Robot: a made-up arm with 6 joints. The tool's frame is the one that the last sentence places.
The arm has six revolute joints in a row. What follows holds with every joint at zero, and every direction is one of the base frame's.
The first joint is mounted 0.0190 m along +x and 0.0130 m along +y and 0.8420 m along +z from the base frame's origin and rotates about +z.
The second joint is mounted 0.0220 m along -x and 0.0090 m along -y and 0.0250 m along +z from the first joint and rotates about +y.
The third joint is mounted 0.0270 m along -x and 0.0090 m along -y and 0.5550 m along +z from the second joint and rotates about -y.
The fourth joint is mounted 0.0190 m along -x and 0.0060 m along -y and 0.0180 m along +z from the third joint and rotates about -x.
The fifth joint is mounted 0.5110 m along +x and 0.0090 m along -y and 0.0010 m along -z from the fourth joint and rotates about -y.
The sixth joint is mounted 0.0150 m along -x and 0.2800 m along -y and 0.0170 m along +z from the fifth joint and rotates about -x.
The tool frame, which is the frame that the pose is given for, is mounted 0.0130 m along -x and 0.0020 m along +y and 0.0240 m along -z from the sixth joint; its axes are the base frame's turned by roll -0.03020, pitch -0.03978 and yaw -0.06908 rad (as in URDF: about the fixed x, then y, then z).
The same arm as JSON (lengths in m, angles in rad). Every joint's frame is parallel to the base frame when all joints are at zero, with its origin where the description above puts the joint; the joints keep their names.
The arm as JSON. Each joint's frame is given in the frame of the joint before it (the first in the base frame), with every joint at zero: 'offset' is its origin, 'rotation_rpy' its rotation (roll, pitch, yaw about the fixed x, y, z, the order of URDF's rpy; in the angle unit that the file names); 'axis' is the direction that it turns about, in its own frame. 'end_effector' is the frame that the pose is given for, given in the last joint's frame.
{"length_unit": "m", "angle_unit": "rad", "chain": [
  {"id": "joint 1", "offset": [0.019, 0.013, 0.842], "rotation_rpy": [0.0, 0.0, 0.0], "axis": "+z"},
  {"id": "joint 2", "offset": [-0.022, -0.009, 0.025], "rotation_rpy": [0.0, 0.0, 0.0], "axis": "+y"},
  {"id": "joint 3", "offset": [-0.027, -0.009, 0.555], "rotation_rpy": [0.0, 0.0, 0.0], "axis": "-y"},
  {"id": "joint 4", "offset": [-0.019, -0.006, 0.018], "rotation_rpy": [0.0, 0.0, 0.0], "axis": "-x"},
  {"id": "joint 5", "offset": [0.511, -0.009, -0.001], "rotation_rpy": [0.0, 0.0, 0.0], "axis": "-y"},
  {"id": "joint 6", "offset": [-0.015, -0.28, 0.017], "rotation_rpy": [0.0, 0.0, 0.0], "axis": "-x"}
], "end_effector": {"offset": [-0.013, 0.002, -0.024], "rotation_rpy": [-0.0302, -0.0398, -0.0691]}}

